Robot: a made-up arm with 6 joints.
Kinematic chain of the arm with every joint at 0, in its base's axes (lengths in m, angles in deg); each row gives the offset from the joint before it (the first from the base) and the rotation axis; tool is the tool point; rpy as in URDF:
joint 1: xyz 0 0 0.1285 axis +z
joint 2: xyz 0 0 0 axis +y
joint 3: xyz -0.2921 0 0.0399 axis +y
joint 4: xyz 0.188 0 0.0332 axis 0.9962 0 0.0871
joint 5: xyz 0 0 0 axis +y
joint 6: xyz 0.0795 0 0.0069 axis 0.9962 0 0.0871
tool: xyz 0 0 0 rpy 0 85 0
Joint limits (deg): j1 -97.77..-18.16 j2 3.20..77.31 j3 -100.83..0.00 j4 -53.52..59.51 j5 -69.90..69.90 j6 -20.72..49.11
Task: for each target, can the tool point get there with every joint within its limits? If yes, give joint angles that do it. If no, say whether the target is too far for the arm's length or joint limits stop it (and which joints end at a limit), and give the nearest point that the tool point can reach.
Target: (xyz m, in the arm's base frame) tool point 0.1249 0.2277 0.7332
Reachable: no: too far | nearest point 0.0545 0.1785 0.5880 | short by 0.169 m
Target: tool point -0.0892 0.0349 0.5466
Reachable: yes | joints -33.24 31.80 -77.20 35.84 -24.97 3.01
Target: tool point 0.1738 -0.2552 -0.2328
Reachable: no: joint limits stop it (at a limit: joint 2) | nearest point 0.0550 -0.0808 0.1811 | short by 0.465 m
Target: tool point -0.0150 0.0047 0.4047
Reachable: yes | joints -28.86 22.61 -39.94 17.20 -7.61 -1.58
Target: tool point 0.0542 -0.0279 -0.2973
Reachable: no: joint limits stop it (at a limit: joint 1, joint 2, joint 3, joint 5) | nearest point 0.0178 0.0684 0.1337 | short by 0.443 m
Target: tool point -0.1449 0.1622 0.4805
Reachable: yes | joints -44.77 11.46 -69.34 -16.18 -36.00 -4.72
